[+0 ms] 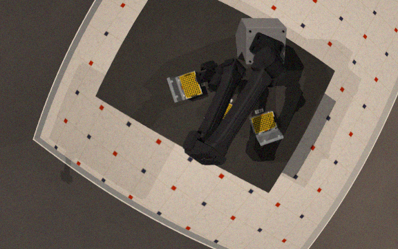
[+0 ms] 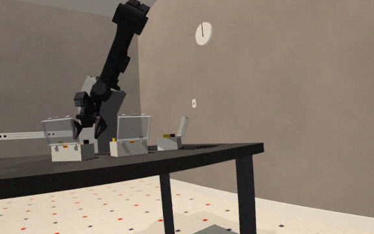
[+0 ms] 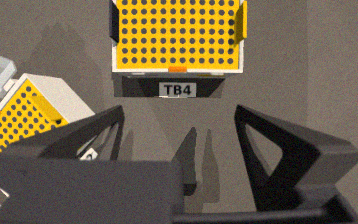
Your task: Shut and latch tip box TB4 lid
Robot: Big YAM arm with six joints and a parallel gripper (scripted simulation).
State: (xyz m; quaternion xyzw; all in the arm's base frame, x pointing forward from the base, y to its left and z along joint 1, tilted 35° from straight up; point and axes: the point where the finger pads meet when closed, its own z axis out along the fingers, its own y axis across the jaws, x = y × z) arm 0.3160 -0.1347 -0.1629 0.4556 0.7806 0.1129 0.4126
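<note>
My gripper is now 10 cm short of the lid, 10 cm to the left of it and 2 cm below it.
</note>
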